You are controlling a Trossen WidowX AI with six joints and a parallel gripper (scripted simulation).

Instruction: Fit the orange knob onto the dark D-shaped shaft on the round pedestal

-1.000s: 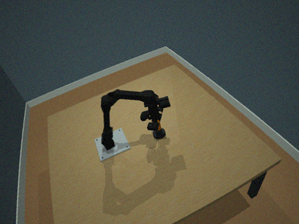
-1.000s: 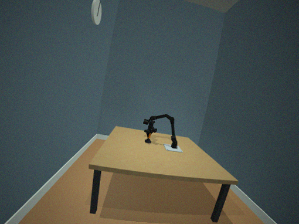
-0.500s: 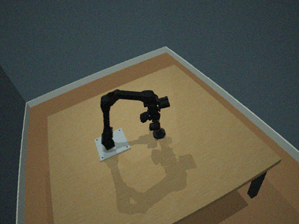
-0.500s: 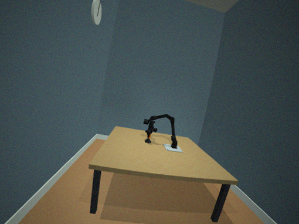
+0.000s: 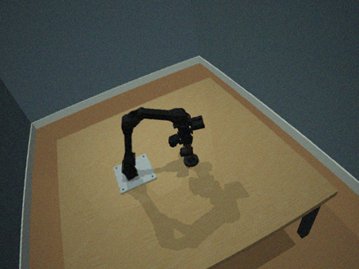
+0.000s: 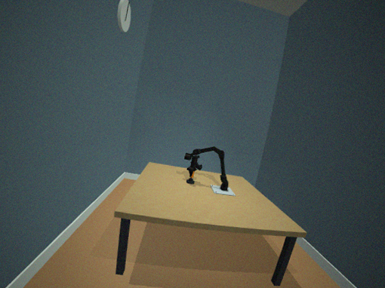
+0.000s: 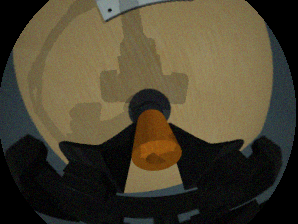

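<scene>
My gripper tip is now 20 mm below the orange knob. From my gripper tip the other things lie so: dark round pedestal: 40 mm below.
</scene>
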